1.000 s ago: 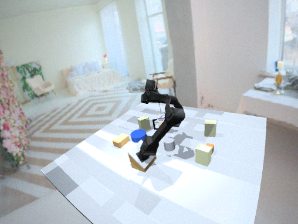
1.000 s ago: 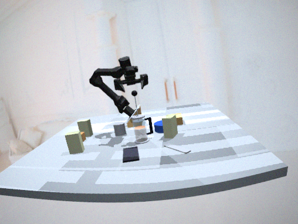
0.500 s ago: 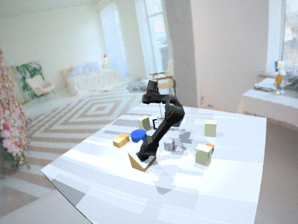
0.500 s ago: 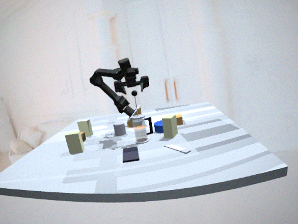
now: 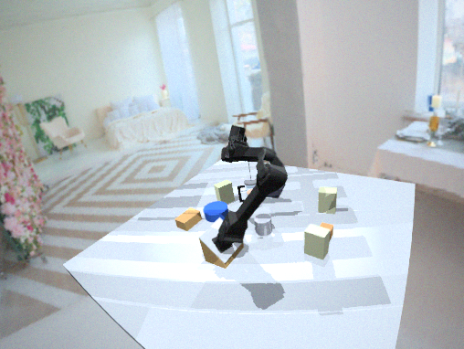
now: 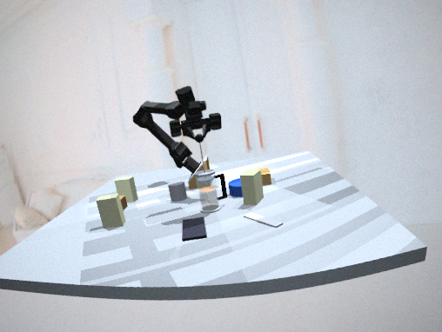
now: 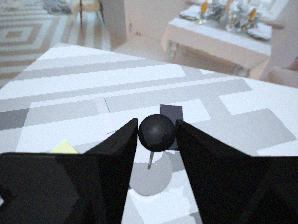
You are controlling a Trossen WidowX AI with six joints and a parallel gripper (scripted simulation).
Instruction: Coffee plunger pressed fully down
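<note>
Right now the coffee press is 20 mm behind my gripper tip, 10 mm to the left of it and 130 mm below it. The rest, counted from my gripper tip: white strip (130 mm ahead, 190 mm to the left, 260 mm below); grey cylinder (150 mm behind, 170 mm to the right, 230 mm below); blue disc (170 mm behind, 100 mm to the left, 240 mm below).
</note>
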